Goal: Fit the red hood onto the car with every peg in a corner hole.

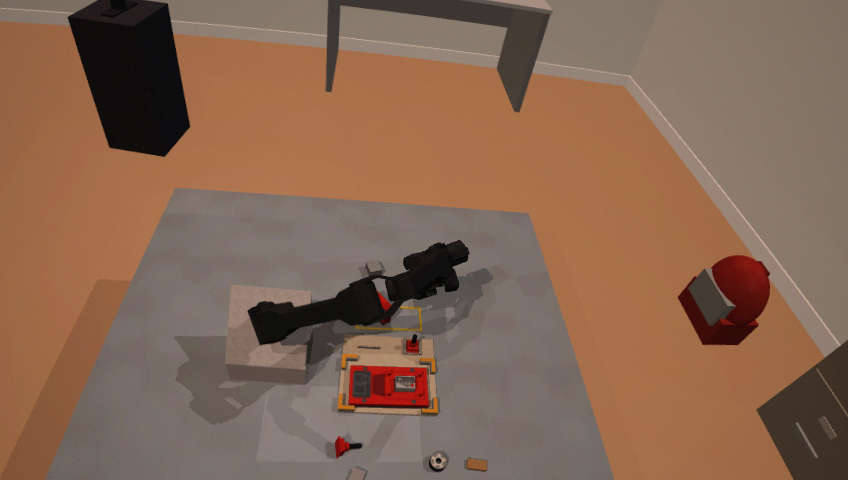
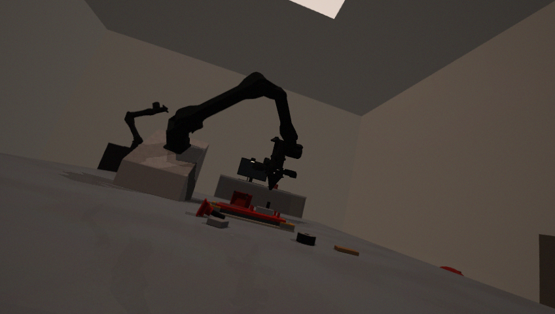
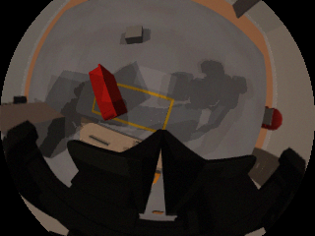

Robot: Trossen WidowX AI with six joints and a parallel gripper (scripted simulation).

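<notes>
Now: gripper tip 110 mm past the red hood, 70 mm above it and 10 mm to the right of it. Also, from my gripper tip: black post 90 mm to the right, 70 mm below, 10 mm ahead; grey engine block 220 mm to the right, 90 mm below; grey cube 170 mm to the left, 140 mm behind, 100 mm below.
</notes>
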